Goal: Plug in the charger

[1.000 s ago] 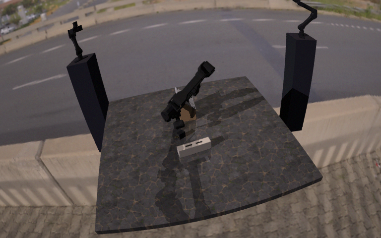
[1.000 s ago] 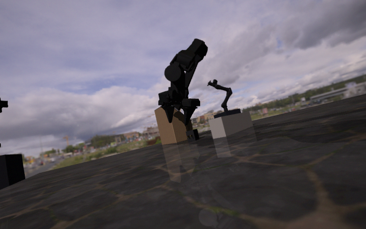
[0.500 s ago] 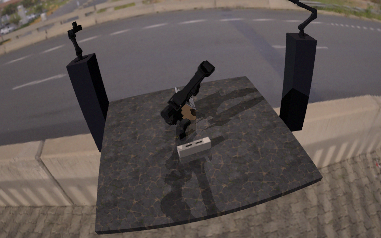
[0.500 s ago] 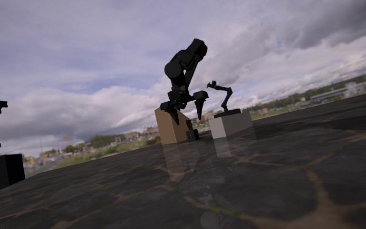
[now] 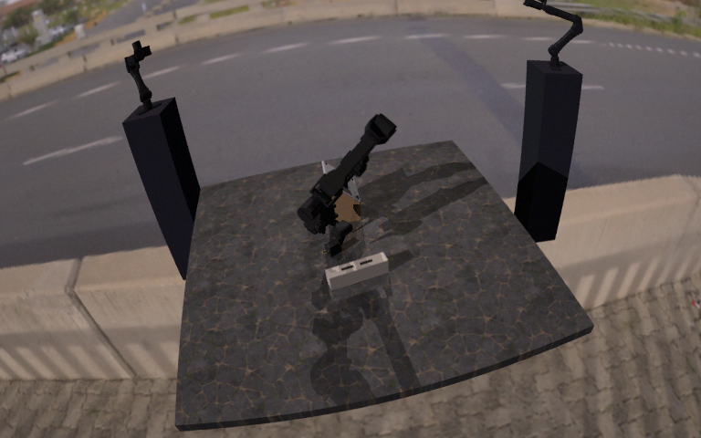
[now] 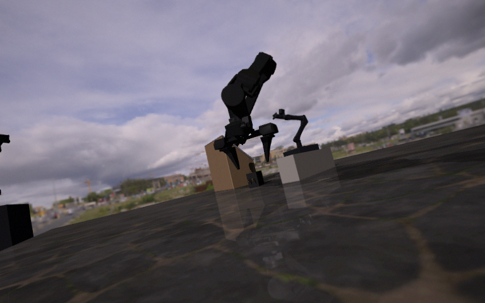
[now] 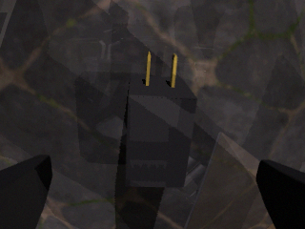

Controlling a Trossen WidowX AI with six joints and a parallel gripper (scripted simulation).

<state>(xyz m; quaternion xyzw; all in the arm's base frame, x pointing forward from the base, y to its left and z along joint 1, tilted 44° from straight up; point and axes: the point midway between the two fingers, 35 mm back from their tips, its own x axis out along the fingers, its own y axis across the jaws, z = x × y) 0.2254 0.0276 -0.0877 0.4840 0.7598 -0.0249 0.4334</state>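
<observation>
My gripper tip is 4 cm above the black two-prong charger, 1 cm to the left of it and 1 cm short of it.
</observation>
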